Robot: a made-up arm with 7 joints. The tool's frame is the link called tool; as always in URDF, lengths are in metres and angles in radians.
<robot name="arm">
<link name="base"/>
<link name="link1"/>
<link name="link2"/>
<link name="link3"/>
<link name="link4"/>
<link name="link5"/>
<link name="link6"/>
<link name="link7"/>
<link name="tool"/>
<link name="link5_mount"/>
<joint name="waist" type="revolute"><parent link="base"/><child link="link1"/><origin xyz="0 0 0.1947"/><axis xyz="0 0 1"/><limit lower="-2.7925" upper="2.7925" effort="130" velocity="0.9"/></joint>
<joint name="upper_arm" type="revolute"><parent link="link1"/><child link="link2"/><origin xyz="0 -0.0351 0.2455"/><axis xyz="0 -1 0"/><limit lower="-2.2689" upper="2.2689" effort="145" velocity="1.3"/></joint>
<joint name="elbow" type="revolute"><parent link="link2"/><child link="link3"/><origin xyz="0 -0.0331 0.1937"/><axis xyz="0 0 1"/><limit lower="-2.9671" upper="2.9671" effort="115" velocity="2.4"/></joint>
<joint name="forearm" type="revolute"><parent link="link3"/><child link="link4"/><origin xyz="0.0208 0.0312 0.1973"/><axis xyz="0 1 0"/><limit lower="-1.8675" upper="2.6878" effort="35" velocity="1.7"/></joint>
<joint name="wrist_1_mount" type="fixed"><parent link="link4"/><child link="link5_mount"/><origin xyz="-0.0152 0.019 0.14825"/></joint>
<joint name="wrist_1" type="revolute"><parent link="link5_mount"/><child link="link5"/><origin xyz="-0.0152 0.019 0.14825"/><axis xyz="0 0 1"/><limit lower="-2.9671" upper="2.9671" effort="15" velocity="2.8"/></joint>
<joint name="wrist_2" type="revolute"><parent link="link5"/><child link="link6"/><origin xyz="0 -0.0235 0.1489"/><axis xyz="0 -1 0"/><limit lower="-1.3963" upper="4.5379" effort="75" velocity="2.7"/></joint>
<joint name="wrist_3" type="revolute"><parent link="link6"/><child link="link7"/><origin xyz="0.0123 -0.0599 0.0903"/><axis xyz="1 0 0"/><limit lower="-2.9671" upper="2.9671" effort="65" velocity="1.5"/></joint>
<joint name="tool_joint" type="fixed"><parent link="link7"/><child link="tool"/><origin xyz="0 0 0" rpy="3.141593 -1.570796 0"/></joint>
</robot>
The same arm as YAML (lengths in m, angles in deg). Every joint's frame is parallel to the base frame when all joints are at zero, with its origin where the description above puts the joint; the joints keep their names.
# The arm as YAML. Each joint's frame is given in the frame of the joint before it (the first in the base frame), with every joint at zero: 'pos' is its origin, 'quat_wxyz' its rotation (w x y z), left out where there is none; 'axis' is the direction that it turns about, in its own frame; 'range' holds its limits. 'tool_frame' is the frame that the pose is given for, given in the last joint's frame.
length_unit: m
angle_unit: deg
joints:
  - joint: waist
    pos: [0.0, 0.0, 0.1947]
    axis: "+z"
    range: [-160.0, 160.0]
  - joint: upper_arm
    pos: [0.0, -0.0351, 0.2455]
    axis: "-y"
    range: [-130.0, 130.0]
  - joint: elbow
    pos: [0.0, -0.0331, 0.1937]
    axis: "+z"
    range: [-170.0, 170.0]
  - joint: forearm
    pos: [0.0208, 0.0312, 0.1973]
    axis: "+y"
    range: [-107.0, 154.0]
  - joint: wrist_1
    pos: [-0.0304, 0.038, 0.2965]
    axis: "+z"
    range: [-170.0, 170.0]
  - joint: wrist_2
    pos: [0.0, -0.0235, 0.1489]
    axis: "-y"
    range: [-80.0, 260.0]
  - joint: wrist_3
    pos: [0.0123, -0.0599, 0.0903]
    axis: "+x"
    range: [-170.0, 170.0]
tool_frame:
  pos: [0.0, 0.0, 0.0]
  quat_wxyz: [0.0, 0.707107, 0.0, 0.707107]

